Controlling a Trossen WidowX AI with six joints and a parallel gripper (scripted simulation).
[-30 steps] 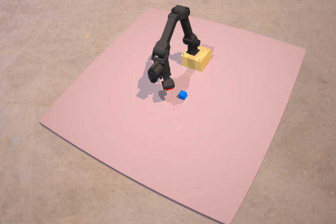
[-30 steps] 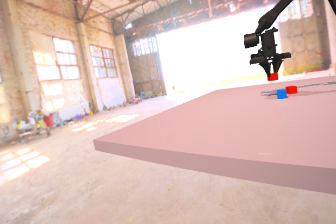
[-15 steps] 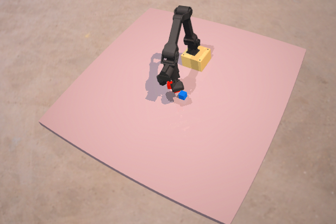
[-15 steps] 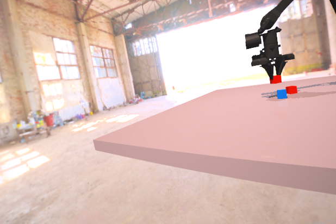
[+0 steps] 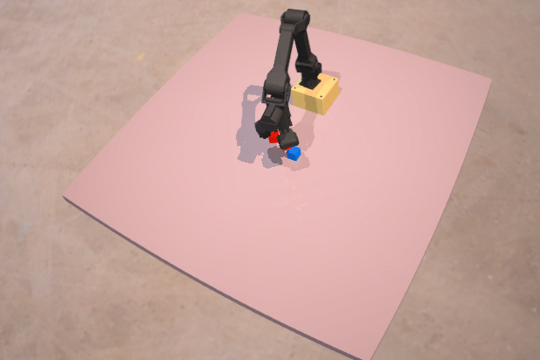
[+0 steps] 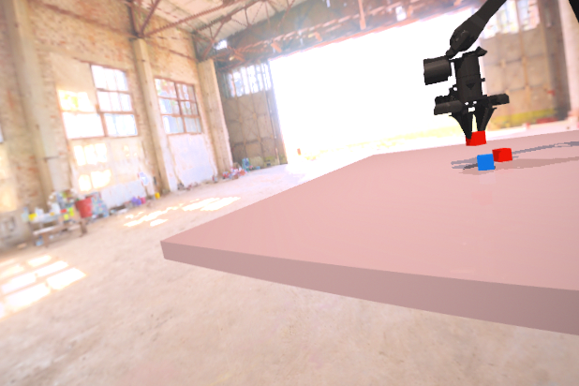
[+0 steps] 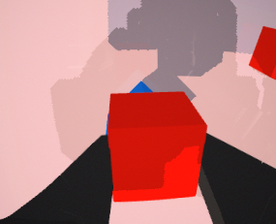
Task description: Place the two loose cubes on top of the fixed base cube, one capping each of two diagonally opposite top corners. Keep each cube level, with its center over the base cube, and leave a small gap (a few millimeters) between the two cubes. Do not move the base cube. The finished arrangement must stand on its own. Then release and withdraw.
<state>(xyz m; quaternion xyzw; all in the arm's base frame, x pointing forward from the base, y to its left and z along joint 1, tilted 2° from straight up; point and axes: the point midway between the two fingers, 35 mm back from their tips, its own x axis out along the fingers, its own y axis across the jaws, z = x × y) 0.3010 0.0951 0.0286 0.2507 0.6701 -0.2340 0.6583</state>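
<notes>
Now: gripper tip 2 cm past the blue cube, 1 cm to the right of it and 6 cm above it.
</notes>
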